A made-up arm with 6 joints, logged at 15 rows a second.
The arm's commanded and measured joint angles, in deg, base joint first. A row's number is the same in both.
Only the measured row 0 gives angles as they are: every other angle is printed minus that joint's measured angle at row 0.
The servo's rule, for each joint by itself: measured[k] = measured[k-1] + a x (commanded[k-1-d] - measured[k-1]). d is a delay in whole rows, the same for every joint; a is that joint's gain. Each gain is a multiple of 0.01, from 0.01 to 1. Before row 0 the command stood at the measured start. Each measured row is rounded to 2 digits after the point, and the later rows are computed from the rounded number. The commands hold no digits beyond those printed.
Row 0, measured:
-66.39, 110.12, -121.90, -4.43, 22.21, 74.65
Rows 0 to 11, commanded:
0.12, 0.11, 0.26, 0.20, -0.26, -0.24
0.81, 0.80, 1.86, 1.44, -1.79, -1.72
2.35, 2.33, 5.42, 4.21, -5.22, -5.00
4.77, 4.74, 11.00, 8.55, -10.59, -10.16
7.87, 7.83, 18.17, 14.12, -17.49, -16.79
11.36, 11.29, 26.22, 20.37, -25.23, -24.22
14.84, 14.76, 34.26, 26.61, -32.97, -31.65
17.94, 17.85, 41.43, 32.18, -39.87, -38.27
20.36, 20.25, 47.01, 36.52, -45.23, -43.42
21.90, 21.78, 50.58, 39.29, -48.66, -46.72
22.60, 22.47, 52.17, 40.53, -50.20, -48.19
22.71, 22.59, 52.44, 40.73, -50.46, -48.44
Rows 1 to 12, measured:
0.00, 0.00, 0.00, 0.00, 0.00, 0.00
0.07, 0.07, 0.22, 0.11, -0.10, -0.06
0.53, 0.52, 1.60, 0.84, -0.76, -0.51
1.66, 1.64, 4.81, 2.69, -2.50, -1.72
3.59, 3.56, 10.01, 5.91, -5.66, -4.00
6.24, 6.21, 16.86, 10.43, -10.27, -7.45
9.41, 9.36, 24.72, 15.90, -16.10, -11.98
12.78, 12.71, 32.73, 21.79, -22.68, -17.29
15.98, 15.90, 40.04, 27.50, -29.38, -22.95
18.70, 18.60, 45.89, 32.46, -35.56, -28.48
20.68, 20.57, 49.83, 36.22, -40.67, -33.40
21.87, 21.75, 51.80, 38.59, -44.39, -37.39
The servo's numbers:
d 1
a 0.62 0.62 0.84 0.55 0.39 0.27

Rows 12 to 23, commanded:
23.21, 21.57, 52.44, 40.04, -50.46, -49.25
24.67, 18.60, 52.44, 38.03, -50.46, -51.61
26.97, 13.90, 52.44, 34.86, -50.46, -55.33
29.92, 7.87, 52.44, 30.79, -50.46, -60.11
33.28, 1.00, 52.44, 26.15, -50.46, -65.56
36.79, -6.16, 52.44, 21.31, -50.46, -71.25
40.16, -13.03, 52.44, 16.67, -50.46, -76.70
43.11, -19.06, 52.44, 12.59, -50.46, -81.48
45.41, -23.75, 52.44, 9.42, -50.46, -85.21
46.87, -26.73, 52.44, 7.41, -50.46, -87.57
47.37, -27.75, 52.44, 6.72, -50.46, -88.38
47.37, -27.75, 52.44, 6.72, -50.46, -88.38
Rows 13 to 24, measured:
22.39, 22.27, 52.34, 39.77, -46.76, -40.37
22.90, 21.84, 52.42, 39.92, -48.20, -42.77
24.00, 19.83, 52.44, 38.88, -49.08, -45.16
25.84, 16.15, 52.44, 36.67, -49.62, -47.91
28.37, 11.02, 52.44, 33.44, -49.95, -51.20
31.41, 4.81, 52.44, 29.43, -50.15, -55.08
34.75, -1.99, 52.44, 24.96, -50.27, -59.45
38.10, -8.83, 52.44, 20.40, -50.34, -64.11
41.21, -15.17, 52.44, 16.10, -50.39, -68.80
43.81, -20.49, 52.44, 12.43, -50.42, -73.23
45.71, -24.36, 52.44, 9.67, -50.44, -77.10
46.74, -26.46, 52.44, 8.05, -50.45, -80.15

